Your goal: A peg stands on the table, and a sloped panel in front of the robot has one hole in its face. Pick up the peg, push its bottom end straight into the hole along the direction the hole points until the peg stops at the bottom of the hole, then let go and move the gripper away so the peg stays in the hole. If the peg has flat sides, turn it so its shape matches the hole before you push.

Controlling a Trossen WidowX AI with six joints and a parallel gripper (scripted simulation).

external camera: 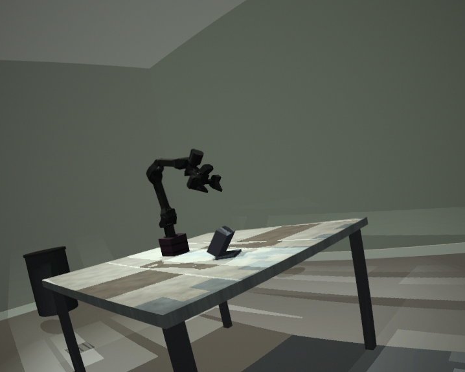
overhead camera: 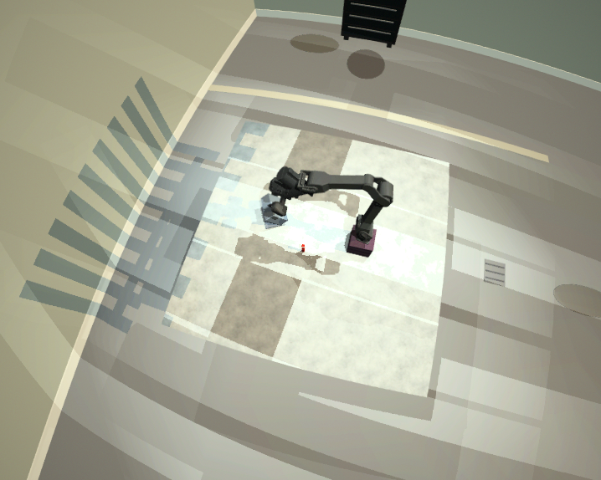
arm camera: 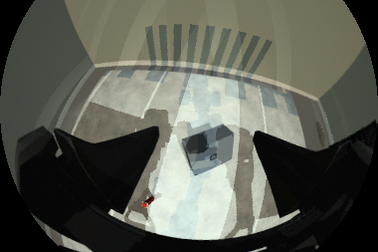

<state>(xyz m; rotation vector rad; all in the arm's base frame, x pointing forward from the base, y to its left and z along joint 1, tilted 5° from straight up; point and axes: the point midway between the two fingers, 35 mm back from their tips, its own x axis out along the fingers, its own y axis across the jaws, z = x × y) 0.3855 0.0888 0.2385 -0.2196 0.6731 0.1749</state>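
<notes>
The red peg lies 180 mm behind my gripper tip, 80 mm to the left of it and 240 mm below it. The rest, counted from my gripper tip: grey sloped panel (30 mm ahead, 40 mm to the right, 220 mm below).
</notes>
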